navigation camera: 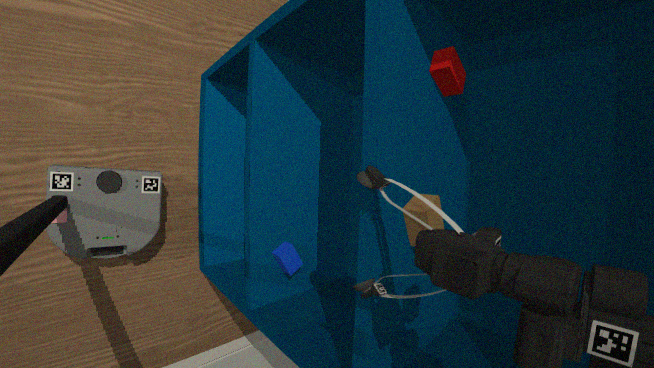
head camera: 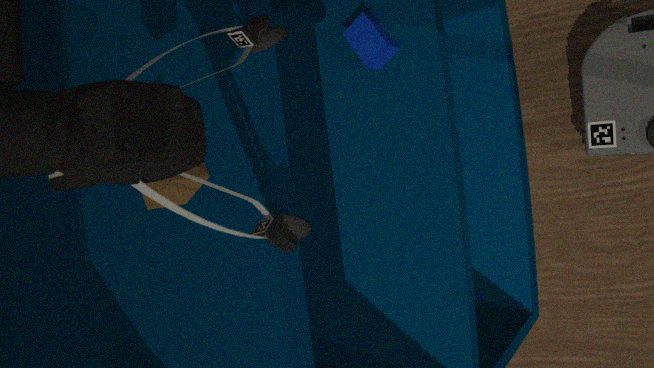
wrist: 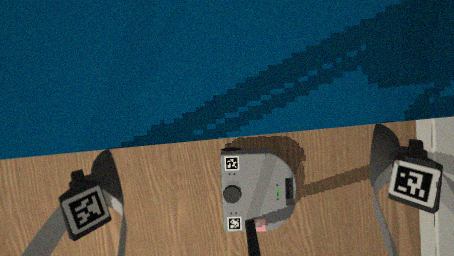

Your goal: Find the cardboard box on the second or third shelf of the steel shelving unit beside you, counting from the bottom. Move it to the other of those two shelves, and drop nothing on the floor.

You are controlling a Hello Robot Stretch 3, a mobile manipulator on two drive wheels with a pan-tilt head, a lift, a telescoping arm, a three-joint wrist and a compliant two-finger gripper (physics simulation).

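Places are measured from the robot's base along level axes (x left, y back, z up), in metres.
Where they show: gripper, fingertip midpoint: (navigation camera: 358,231) (head camera: 288,132); robot's base, origin of the base link: (navigation camera: 109,180).
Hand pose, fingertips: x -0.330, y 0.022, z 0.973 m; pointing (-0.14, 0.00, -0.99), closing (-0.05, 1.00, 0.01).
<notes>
Each offset is from my fingertips to the centre of the thing. Level surfaces: height alone.
The tan cardboard box {dz +0.043, dx -0.153, dy -0.013 m} (head camera: 182,192) (navigation camera: 422,212) sits on what looks like the third shelf {dz +0.018 m} (head camera: 215,280) (navigation camera: 400,125) of the blue shelving unit. My gripper partly covers it in the head and navigation views. What looks like the second shelf (head camera: 395,175) (navigation camera: 300,150) is below. My gripper (head camera: 276,133) (navigation camera: 369,232) (wrist: 241,158) is open, with its fingertips wide apart and nothing between them. In the head and navigation views its fingertips overlap the third shelf's front edge, and the box shows behind one finger. The cardboard box does not show in the wrist view.
A blue box {dz -0.417, dx -0.155, dy +0.188 m} (head camera: 370,42) (navigation camera: 287,259) sits on the second shelf. A red box {dz +0.040, dx -0.239, dy -0.347 m} (navigation camera: 448,72) sits on the third shelf, farther along from the cardboard box. My grey base (head camera: 617,90) (navigation camera: 107,215) (wrist: 257,192) stands on the wooden floor {dz -0.972 m} (head camera: 590,260) (navigation camera: 125,75) before the unit. A pale strip (navigation camera: 230,355) borders the floor.
</notes>
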